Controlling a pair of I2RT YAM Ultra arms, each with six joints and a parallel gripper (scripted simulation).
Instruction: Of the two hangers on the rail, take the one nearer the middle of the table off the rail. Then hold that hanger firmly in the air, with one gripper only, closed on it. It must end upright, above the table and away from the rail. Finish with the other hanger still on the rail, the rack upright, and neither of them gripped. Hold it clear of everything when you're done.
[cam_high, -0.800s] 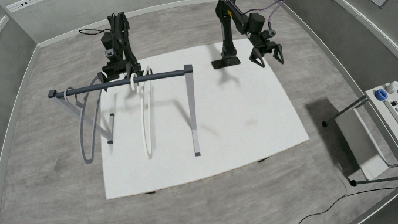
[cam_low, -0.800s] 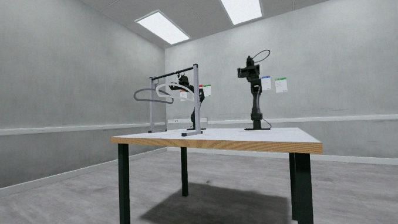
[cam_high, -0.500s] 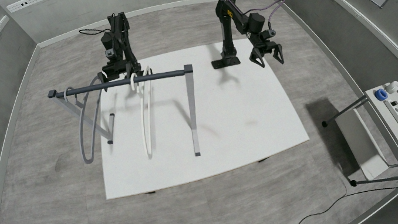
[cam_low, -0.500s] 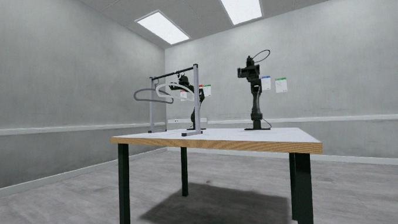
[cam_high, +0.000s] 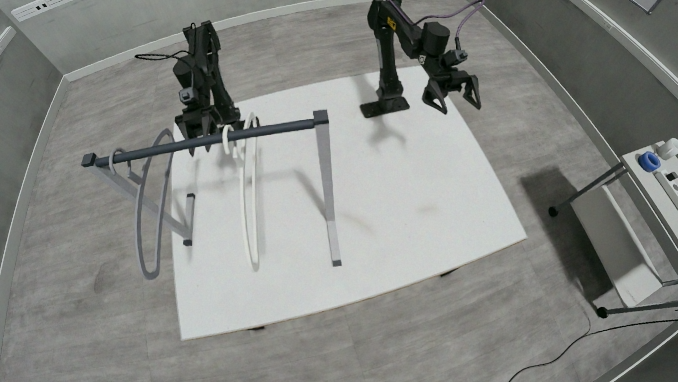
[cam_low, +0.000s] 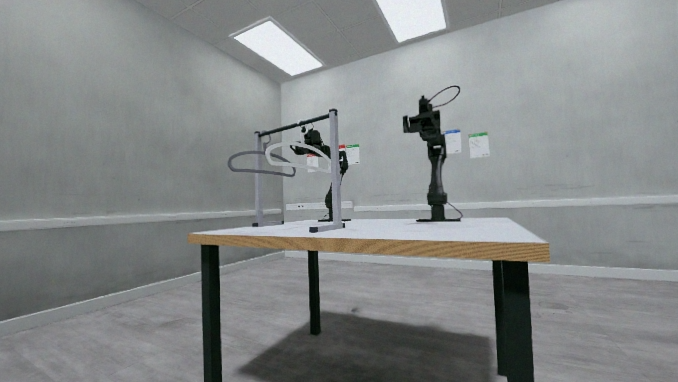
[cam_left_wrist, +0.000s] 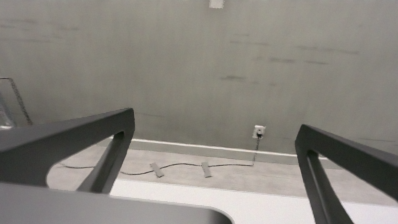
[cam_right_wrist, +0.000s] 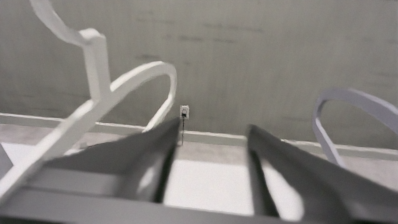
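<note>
Now: right hand 100 mm to the right of the white hanger, 50 mm short of it and 10 mm above it.
</note>
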